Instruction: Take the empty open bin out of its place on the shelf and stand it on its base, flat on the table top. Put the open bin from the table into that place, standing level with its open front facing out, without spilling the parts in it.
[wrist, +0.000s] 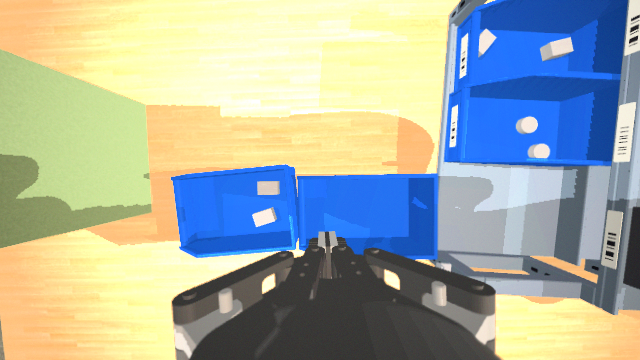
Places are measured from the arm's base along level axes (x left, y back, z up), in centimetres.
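Pixels of known places: gripper, fingertip midpoint: (327, 242).
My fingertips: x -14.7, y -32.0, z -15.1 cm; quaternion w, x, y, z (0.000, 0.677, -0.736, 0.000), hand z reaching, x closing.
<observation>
Behind a point stands the place of what it marks.
The empty blue open bin (365, 200) {y -38.4, x -13.9, z -29.6 cm} is out of the shelf, on the table side of it, with its right end close against the shelf's front edge; whether its base lies fully flat is hard to tell. The blue bin with two pale blocks (207, 212) {y -13.7, x -12.9, z -29.6 cm} stands on the table to its left, slightly turned, its right end almost touching the empty bin. The shelf's vacant place (465, 220) {y -53.3, x -18.8, z -29.3 cm} shows bare grey at the right. My gripper (327, 242) {y -32.0, x -14.7, z -15.1 cm} is shut with nothing between the fingers, over the near side of the empty bin. It hides part of that bin's near wall.
A blue bin with two round parts (480, 135) {y -56.6, x -6.2, z -29.0 cm} stands on the shelf beside the vacant place, and a bin with two blocks (520, 60) {y -63.6, x 4.1, z -29.0 cm} stands beyond it. The grey shelf post (606, 292) {y -60.9, x -25.2, z -19.4 cm} carries labels at the right. A green panel (85, 130) {y -5.7, x -0.7, z -21.4 cm} is at the left.
</observation>
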